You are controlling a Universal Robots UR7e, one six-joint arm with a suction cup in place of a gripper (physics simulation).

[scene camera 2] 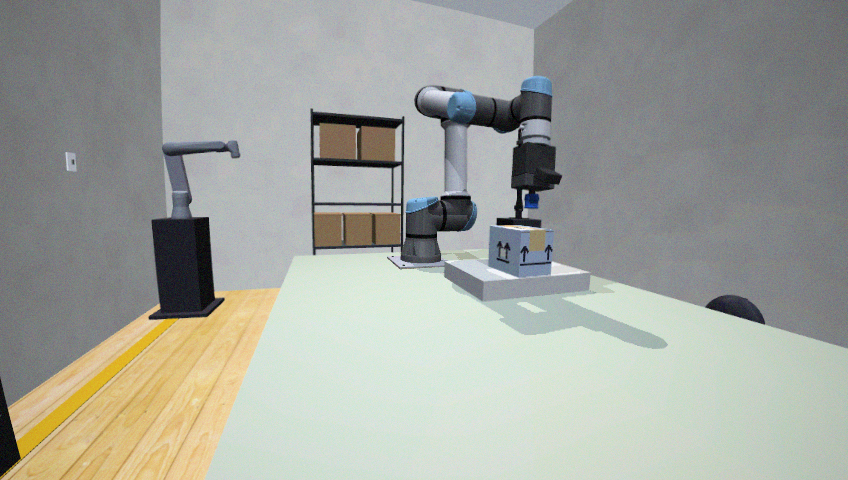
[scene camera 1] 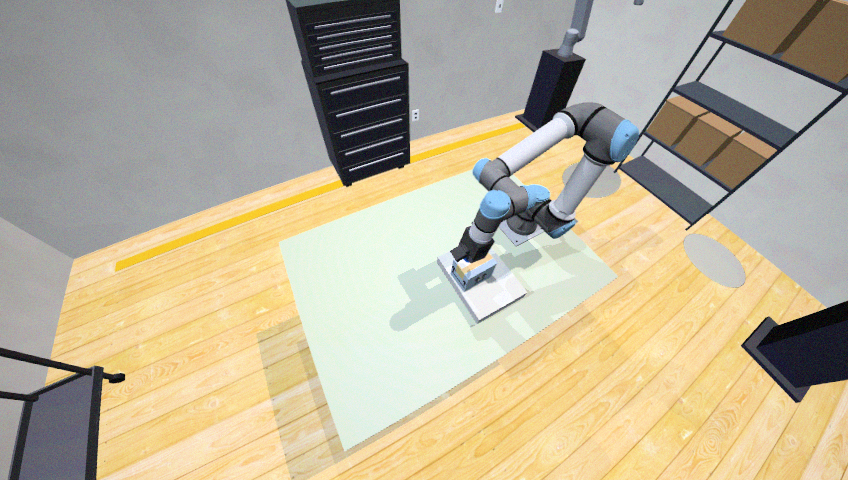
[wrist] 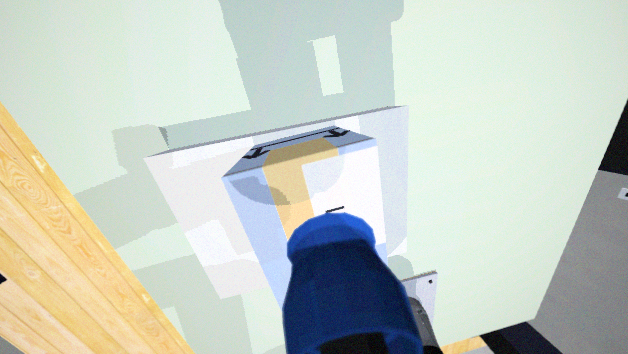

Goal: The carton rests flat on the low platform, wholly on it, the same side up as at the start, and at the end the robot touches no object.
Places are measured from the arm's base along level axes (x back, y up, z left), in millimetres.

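Pixels of known places: hand at its tool point: [scene camera 2: 531, 207] [wrist: 331, 249]; arm's base at its link origin: [scene camera 2: 420, 259] [scene camera 1: 521, 223].
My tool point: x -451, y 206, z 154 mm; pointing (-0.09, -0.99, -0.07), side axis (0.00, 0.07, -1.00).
For each thing: its middle in the pictures, then the offset to it from my tool point. Level surfaces: height alone.
- light blue carton at the middle of its body: [wrist: 313, 206] [scene camera 2: 519, 249] [scene camera 1: 472, 268] dx +43, dy -109, dz +0 mm
- low grey platform at the middle of its body: [wrist: 301, 206] [scene camera 2: 513, 275] [scene camera 1: 480, 276] dx +86, dy -189, dz +14 mm
- pale green mat at its surface level: dy -213 mm
The light blue carton [scene camera 1: 483, 275] [scene camera 2: 504, 254] [wrist: 295, 187] sits flat and upright on the low grey platform [scene camera 1: 496, 299] [scene camera 2: 514, 289] [wrist: 175, 192]. Its printed arrows point up in scene camera 2, and tan tape crosses its top. In the views its visible base lies within the platform's outline; the wrist view hides part of the carton behind the cup. My gripper, a blue suction cup [scene camera 1: 465, 260] [scene camera 2: 532, 201] [wrist: 332, 242], is open, with suction released. It hangs above the carton's top, with a visible gap between them in scene camera 2.
The platform stands on a pale green mat [scene camera 1: 357, 333] [scene camera 2: 357, 380], near the arm's base plate [scene camera 1: 518, 241] [scene camera 2: 393, 262]. A black drawer cabinet [scene camera 1: 364, 113], a shelf rack [scene camera 1: 693, 217] [scene camera 2: 312, 184] with brown boxes and a second arm on a black pedestal [scene camera 1: 550, 89] [scene camera 2: 181, 264] stand farther off.
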